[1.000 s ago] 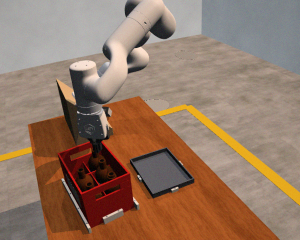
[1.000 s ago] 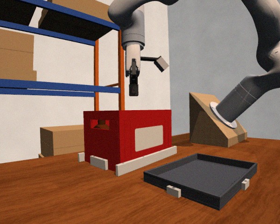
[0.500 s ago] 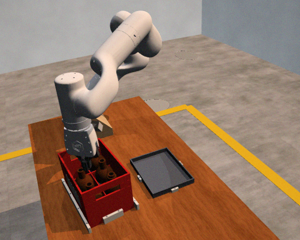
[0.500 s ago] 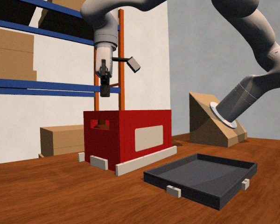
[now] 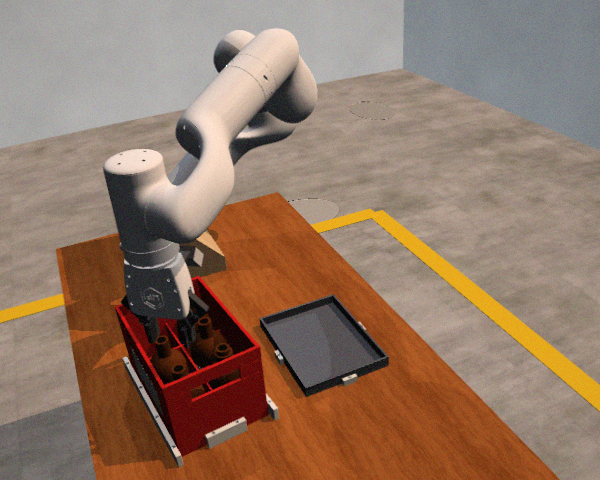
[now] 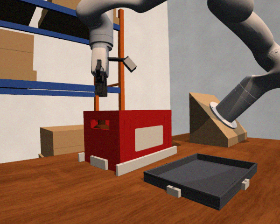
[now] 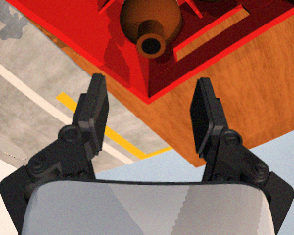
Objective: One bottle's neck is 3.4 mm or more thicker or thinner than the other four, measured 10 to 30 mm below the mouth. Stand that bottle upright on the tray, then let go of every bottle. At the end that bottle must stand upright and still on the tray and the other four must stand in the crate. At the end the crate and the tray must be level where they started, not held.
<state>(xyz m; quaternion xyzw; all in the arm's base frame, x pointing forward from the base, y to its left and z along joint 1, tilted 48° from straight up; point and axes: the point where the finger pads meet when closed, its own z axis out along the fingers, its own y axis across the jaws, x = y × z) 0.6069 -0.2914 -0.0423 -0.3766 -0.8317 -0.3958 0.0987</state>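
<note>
My gripper is now 16 cm above the brown bottle. The rest, counted from my hand: red crate (9 cm behind, 5 cm to the left, 16 cm below); dark grey tray (6 cm behind, 33 cm to the left, 23 cm below).
</note>
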